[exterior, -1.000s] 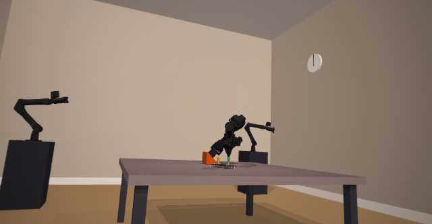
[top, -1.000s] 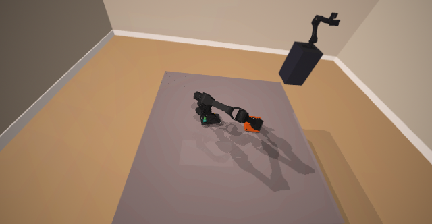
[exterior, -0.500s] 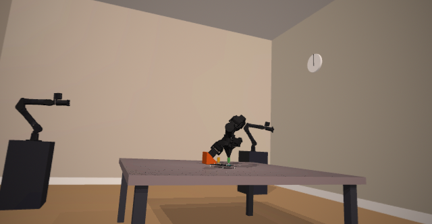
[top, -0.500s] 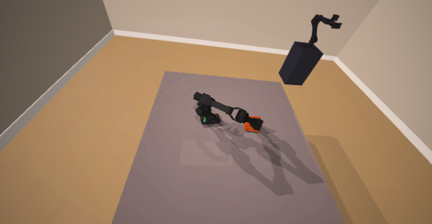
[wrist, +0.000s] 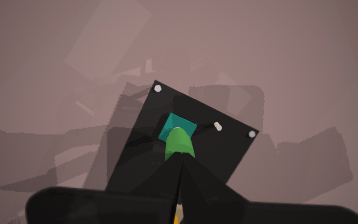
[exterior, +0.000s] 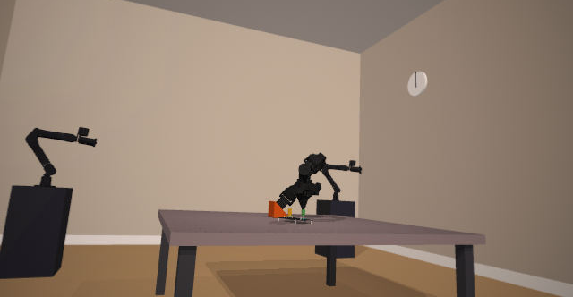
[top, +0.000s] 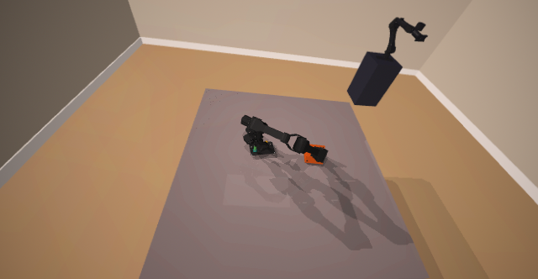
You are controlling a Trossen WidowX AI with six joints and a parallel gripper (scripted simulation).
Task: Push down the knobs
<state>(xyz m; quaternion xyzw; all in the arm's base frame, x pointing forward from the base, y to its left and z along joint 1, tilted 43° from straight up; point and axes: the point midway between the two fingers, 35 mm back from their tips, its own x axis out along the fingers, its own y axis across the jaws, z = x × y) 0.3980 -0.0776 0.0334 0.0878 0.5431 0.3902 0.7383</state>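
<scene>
Now: the green knob 20 mm below my gripper tip. From my gripper tip the other things lie so: orange knob: 70 mm behind, 40 mm to the right, 20 mm below.
</scene>
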